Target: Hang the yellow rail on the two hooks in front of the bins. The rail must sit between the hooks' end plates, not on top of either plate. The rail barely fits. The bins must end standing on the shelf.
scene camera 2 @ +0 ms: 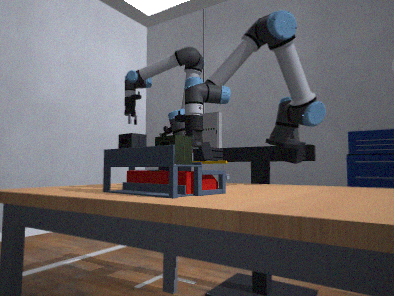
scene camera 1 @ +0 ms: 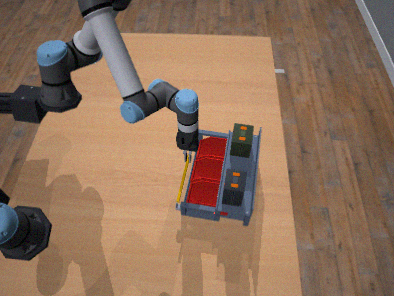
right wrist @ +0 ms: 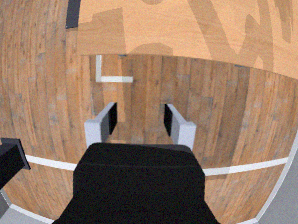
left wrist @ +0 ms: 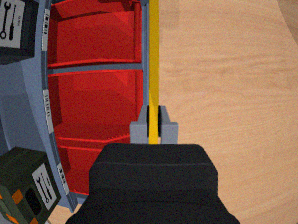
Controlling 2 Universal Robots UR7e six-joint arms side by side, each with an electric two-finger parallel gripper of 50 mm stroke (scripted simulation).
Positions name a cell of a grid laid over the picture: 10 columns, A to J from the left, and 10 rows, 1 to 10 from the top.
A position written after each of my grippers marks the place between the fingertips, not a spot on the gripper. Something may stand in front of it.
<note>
In view: my left gripper (left wrist: F6), my right gripper (right wrist: E6) and a grey-blue shelf (scene camera 2: D6).
The grey-blue shelf also shows in scene camera 1 (scene camera 1: G6). The right wrist view misses the grey-blue shelf: it is out of frame.
</note>
